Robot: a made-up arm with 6 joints. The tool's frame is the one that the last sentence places. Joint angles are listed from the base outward.
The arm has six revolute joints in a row. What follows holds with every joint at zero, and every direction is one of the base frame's.
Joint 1 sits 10 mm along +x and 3 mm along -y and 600 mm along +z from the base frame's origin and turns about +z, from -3.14 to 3.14 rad.
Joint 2 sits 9 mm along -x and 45 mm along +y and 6 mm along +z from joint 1 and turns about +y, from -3.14 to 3.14 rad.
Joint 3 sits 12 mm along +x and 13 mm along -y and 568 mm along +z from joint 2 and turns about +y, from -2.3 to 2.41 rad.
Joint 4 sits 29 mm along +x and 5 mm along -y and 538 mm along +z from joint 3 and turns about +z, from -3.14 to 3.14 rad.
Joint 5 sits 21 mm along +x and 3 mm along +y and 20 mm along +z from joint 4 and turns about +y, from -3.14 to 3.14 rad.
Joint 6 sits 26 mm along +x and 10 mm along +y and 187 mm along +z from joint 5 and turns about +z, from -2.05 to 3.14 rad.
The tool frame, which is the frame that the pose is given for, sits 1 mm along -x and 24 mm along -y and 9 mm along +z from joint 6; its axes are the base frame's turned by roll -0.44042, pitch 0.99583 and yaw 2.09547 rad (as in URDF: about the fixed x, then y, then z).
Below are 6 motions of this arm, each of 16 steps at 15 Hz.
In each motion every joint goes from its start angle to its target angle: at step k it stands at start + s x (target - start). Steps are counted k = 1, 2, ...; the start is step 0. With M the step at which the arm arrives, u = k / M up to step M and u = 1 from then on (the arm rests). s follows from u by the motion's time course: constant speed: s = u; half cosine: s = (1 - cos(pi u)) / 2; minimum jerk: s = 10 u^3 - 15 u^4 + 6 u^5.
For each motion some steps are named. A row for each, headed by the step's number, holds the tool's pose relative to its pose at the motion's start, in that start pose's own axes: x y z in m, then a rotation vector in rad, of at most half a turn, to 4 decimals.
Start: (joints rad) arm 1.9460 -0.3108 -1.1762 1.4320 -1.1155 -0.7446
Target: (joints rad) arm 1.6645 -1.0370 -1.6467 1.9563 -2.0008 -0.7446
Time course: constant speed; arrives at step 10
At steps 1, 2, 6, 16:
1: 0.0429 -0.0365 0.0703 -0.1506 -0.0182 0.0040
2: 0.0896 -0.0647 0.1371 -0.2959 -0.0518 0.0105
6: 0.2974 -0.1061 0.3651 -0.7945 -0.3283 0.0590
16: 0.5104 -0.0533 0.5348 -1.0961 -0.7840 0.1420

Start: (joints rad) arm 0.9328 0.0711 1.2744 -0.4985 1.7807 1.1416
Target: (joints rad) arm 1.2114 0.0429 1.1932 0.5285 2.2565 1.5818
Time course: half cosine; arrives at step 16
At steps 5, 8, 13, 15, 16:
5: 0.0143 -0.0390 -0.0716 0.1239 -0.1556 0.1161
8: 0.0370 -0.0656 -0.1677 0.3010 -0.3561 0.1943
13: 0.0726 -0.0558 -0.3060 0.5978 -0.6350 0.1702
15: 0.0784 -0.0483 -0.3280 0.6537 -0.6787 0.1487
16: 0.0792 -0.0473 -0.3307 0.6609 -0.6841 0.1456

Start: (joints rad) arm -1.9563 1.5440 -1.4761 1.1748 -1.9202 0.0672
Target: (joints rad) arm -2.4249 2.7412 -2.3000 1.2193 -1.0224 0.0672
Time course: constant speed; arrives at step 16
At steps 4, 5, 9, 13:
4: -0.0752 0.0675 0.1072 0.2030 -0.1149 0.1619
5: -0.0919 0.0779 0.1369 0.2565 -0.1420 0.1974
9: -0.1445 0.0950 0.2609 0.4790 -0.2445 0.3177
13: -0.1679 0.0777 0.3826 0.7115 -0.3387 0.4004

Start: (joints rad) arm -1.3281 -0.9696 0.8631 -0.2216 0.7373 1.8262
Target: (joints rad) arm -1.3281 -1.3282 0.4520 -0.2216 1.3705 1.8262
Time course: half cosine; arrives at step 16
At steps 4, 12, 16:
4: 0.0842 -0.0199 -0.0044 -0.0149 0.0183 0.0188
12: 0.4988 -0.0187 -0.0897 -0.0913 0.0794 0.1257
16: 0.5806 0.0022 -0.1198 -0.1066 0.0861 0.1508

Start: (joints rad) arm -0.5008 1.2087 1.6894 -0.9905 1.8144 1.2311
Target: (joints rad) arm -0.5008 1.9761 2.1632 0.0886 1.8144 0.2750
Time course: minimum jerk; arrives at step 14
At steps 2, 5, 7, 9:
2: -0.0018 -0.0173 -0.0009 0.0517 -0.0109 -0.0217
5: -0.0362 -0.1686 -0.0277 0.5406 -0.1408 -0.2065
7: -0.1003 -0.3003 -0.0912 1.0728 -0.3487 -0.3467
9: -0.1715 -0.3829 -0.1771 1.5568 -0.6258 -0.3818

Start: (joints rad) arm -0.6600 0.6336 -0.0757 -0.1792 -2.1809 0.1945
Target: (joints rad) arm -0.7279 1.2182 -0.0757 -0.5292 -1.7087 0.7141
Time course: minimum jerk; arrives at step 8
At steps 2, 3, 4, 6, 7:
2: 0.0600 0.0111 -0.0043 -0.0154 -0.1021 0.0958
3: 0.1624 0.0338 -0.0041 -0.0433 -0.2791 0.2448
4: 0.3001 0.0720 0.0114 -0.0829 -0.5244 0.4206
6: 0.5427 0.1637 0.0870 -0.1552 -0.9895 0.6725
7: 0.5944 0.1878 0.1127 -0.1705 -1.0970 0.7175

